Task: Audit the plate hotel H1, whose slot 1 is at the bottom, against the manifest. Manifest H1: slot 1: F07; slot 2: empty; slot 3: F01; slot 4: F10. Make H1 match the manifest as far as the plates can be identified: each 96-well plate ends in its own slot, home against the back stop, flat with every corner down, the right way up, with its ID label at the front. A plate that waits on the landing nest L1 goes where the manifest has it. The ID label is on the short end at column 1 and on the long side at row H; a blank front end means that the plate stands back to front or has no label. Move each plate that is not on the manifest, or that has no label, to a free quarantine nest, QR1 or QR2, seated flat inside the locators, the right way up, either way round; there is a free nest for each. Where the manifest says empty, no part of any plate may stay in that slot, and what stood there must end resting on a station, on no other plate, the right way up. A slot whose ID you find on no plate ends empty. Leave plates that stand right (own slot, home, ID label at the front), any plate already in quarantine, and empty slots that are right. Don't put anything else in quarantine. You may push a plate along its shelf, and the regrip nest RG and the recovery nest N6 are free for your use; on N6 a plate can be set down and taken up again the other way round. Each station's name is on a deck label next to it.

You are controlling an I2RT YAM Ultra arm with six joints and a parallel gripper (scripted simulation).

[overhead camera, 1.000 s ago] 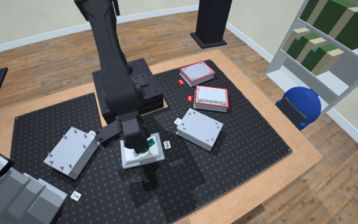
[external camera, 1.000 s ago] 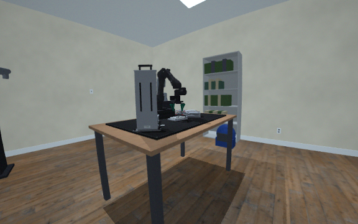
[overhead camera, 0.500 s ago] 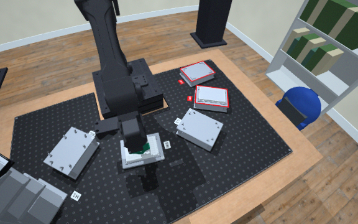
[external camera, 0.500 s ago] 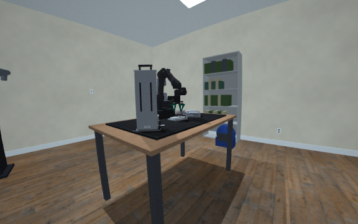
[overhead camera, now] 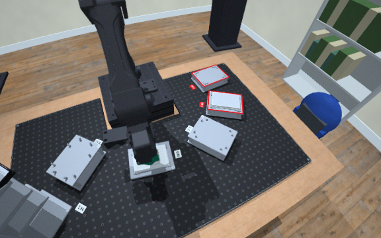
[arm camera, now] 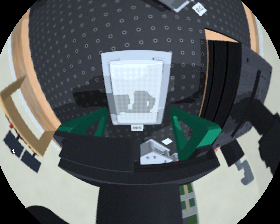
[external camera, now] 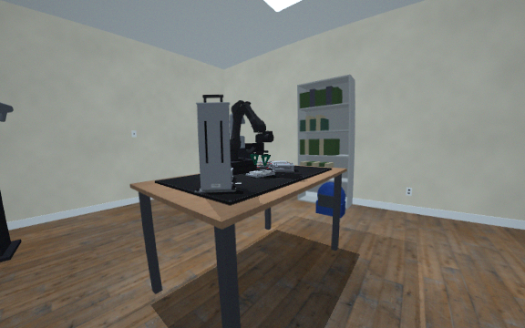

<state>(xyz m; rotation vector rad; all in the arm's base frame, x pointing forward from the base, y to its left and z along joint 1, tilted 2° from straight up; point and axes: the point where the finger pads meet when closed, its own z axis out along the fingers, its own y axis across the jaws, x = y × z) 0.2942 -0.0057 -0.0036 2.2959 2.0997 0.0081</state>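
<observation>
The N6 label is 10 cm to the left of my hand, 7 cm below it and 1 cm ahead of it. The rest, counted from my hand: plate hotel H1: 43 cm to the right, 13 cm ahead, 12 cm above; then H1 deck label: 27 cm to the right, 10 cm ahead, 7 cm below; then red-framed quarantine nest: 40 cm to the left, 34 cm behind, 4 cm below.
</observation>
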